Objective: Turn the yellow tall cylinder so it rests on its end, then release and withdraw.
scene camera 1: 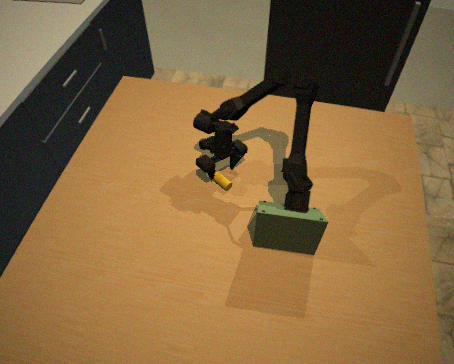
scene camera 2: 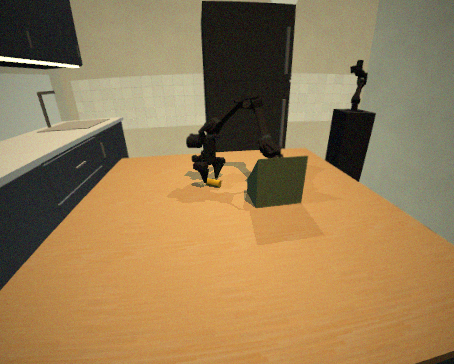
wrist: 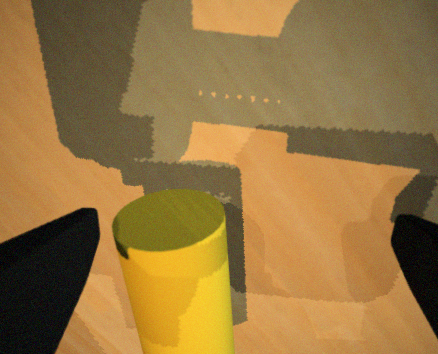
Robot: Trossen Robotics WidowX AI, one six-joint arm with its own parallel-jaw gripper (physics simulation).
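Note:
The yellow cylinder point(scene camera 1: 223, 181) point(scene camera 2: 214, 183) point(wrist: 185, 300) lies on its side on the wooden table point(scene camera 1: 125, 300) point(scene camera 2: 200, 290). In the wrist view one round end faces the top of the picture, and the other end is cut off by the bottom edge. My gripper point(scene camera 1: 222, 173) point(scene camera 2: 211, 180) point(wrist: 247, 225) is open, pointing down, low over the table at the cylinder. In the wrist view the cylinder shows between the two fingers, closer to the left finger. Whether a finger touches it cannot be told.
A green block point(scene camera 1: 287, 230) point(scene camera 2: 280, 182) carries my arm's base, to the right of the cylinder. Dark drawers point(scene camera 1: 65, 100) point(scene camera 2: 80, 175) stand along the table's left side. A dark tall cabinet point(scene camera 2: 245, 75) stands behind the table. Another arm point(scene camera 2: 358, 90) stands on a black pedestal point(scene camera 2: 347, 142).

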